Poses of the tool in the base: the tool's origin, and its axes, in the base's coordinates. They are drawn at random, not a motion.
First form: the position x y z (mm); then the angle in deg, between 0 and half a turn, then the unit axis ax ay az.
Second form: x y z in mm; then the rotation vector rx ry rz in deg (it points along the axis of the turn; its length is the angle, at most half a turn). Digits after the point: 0 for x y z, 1 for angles.
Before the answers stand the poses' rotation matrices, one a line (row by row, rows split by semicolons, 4 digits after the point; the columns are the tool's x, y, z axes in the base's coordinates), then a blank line. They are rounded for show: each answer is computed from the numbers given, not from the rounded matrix.
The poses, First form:
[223 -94 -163 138.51 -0.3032 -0.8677 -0.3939]
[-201 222 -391 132.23 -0.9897 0.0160 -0.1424]
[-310 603 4 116.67 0.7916 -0.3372 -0.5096]
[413 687 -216 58.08 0.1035 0.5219 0.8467]
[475 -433 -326 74.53 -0.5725 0.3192 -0.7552]
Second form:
-0.5883 0.7211 -0.3660; 0.1992 0.5678 0.7987; 0.7837 0.3969 -0.4777
0.9657 0.0790 0.2475; -0.1319 -0.6717 0.7290; 0.2238 -0.7366 -0.6382
0.4590 0.0686 -0.8858; -0.8421 -0.2841 -0.4584; -0.2831 0.9563 -0.0726
0.5338 -0.6932 0.4843; 0.7441 0.6571 0.1204; -0.4017 0.2961 0.8666
0.5071 0.5938 0.6247; -0.8619 0.3414 0.3750; 0.0094 -0.7285 0.6849

[223 -94 -163 -42.0 -120.2 -54.6]
[-201 222 -391 -130.9 2.1 -18.8]
[-310 603 4 92.4 -39.3 -59.5]
[413 687 -216 6.0 30.3 49.2]
[475 -433 -326 -42.7 23.8 -56.3]

